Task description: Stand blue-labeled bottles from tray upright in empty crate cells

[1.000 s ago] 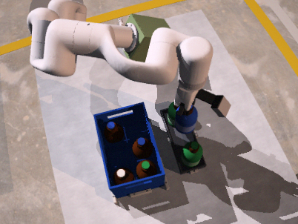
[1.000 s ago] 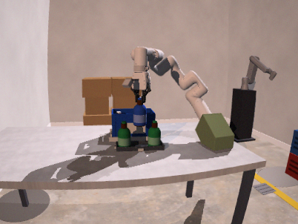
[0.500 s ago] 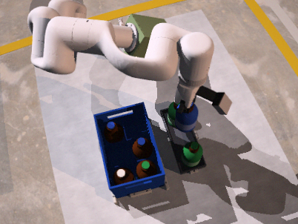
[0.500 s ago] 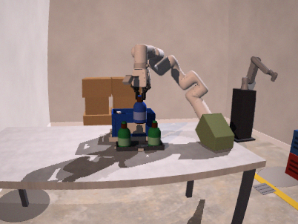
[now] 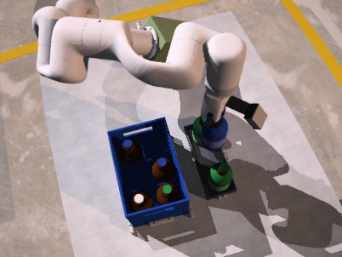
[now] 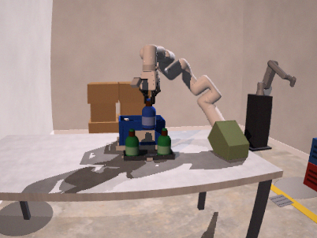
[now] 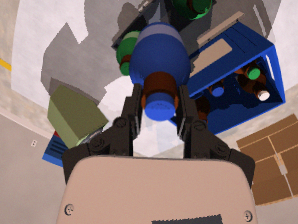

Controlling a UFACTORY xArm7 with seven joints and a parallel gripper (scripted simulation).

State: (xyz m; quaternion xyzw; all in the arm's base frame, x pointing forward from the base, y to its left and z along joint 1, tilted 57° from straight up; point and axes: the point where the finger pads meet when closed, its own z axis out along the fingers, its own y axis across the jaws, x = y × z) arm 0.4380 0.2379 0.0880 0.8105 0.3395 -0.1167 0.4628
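Right now my hand is 7 cm above the blue-labeled bottle. From my hand the other things lie so: black tray (30 cm below); blue crate (23 cm below, 21 cm to the right, 1 cm ahead).
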